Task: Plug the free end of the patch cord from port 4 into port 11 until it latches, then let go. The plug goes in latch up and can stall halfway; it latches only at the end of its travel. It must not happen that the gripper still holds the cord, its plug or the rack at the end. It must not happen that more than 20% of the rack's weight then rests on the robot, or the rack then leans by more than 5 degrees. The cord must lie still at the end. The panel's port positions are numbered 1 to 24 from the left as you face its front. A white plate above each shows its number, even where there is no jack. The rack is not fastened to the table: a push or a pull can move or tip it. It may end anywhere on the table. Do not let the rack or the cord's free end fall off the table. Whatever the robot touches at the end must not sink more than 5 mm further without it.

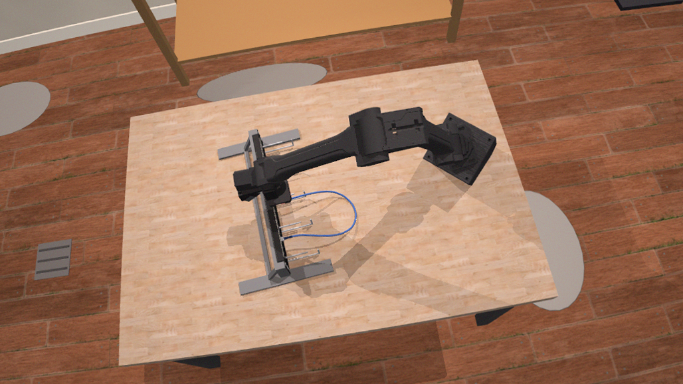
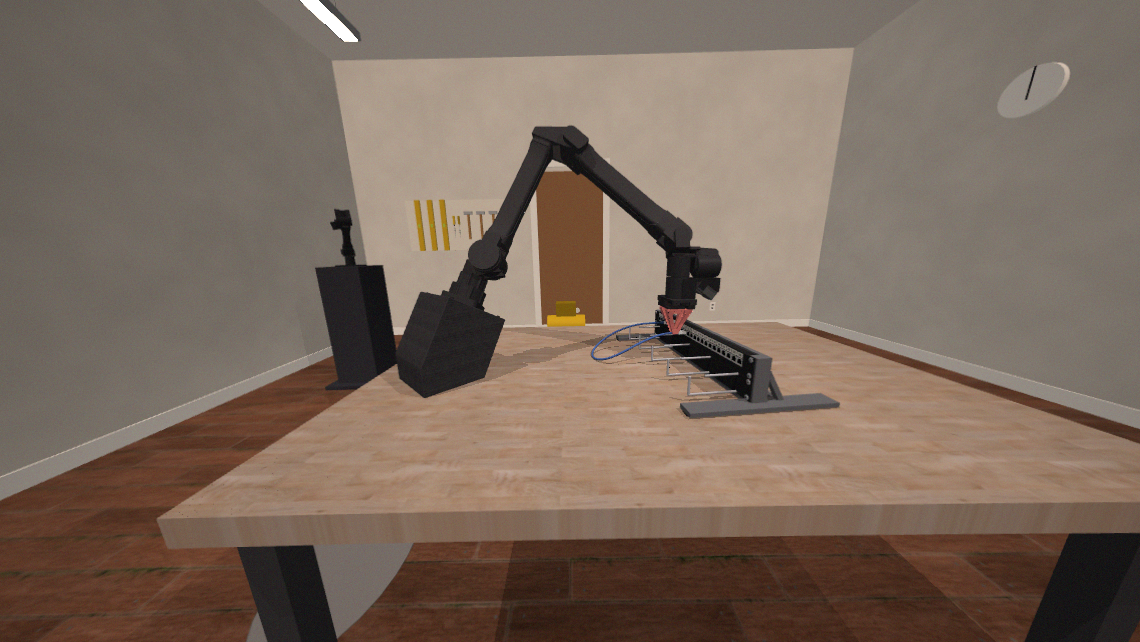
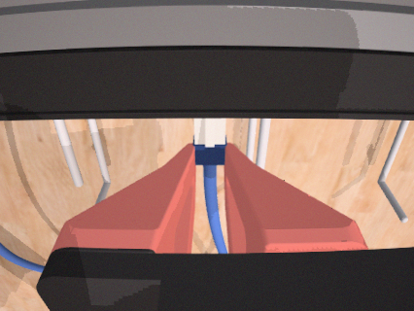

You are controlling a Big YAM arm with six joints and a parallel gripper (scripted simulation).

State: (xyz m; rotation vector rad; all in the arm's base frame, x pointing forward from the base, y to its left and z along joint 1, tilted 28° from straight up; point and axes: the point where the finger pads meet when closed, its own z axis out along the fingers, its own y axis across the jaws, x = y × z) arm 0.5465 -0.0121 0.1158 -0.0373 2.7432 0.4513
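Right now the white plug is 20 mm ahead of my hand.
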